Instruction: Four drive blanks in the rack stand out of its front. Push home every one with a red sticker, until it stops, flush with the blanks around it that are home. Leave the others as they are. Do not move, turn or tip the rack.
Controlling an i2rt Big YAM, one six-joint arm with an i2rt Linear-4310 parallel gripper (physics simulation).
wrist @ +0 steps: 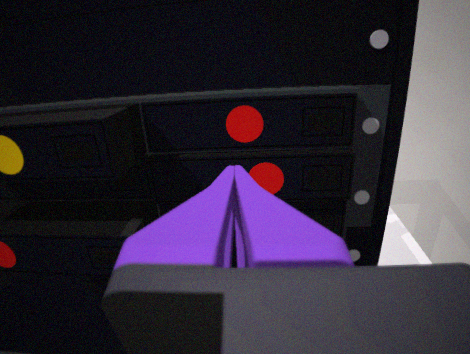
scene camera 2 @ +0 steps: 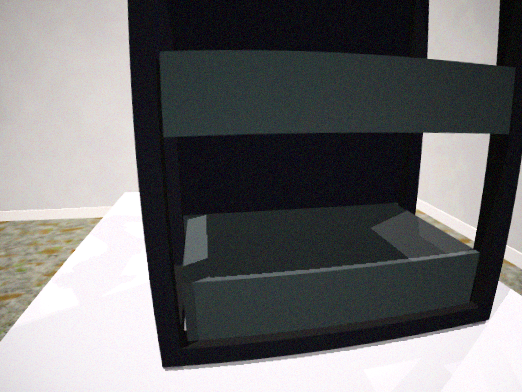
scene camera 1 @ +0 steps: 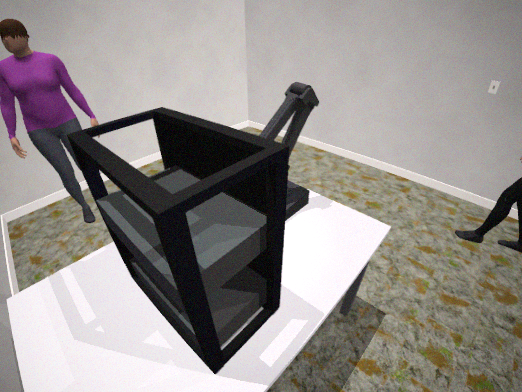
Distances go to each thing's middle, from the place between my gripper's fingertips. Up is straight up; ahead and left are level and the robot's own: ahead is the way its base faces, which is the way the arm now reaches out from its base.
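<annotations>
There is the black rack (scene camera 2: 278,157), and my hand is 60 mm above it, 160 mm to the right of it and 170 mm short of it.
</annotations>
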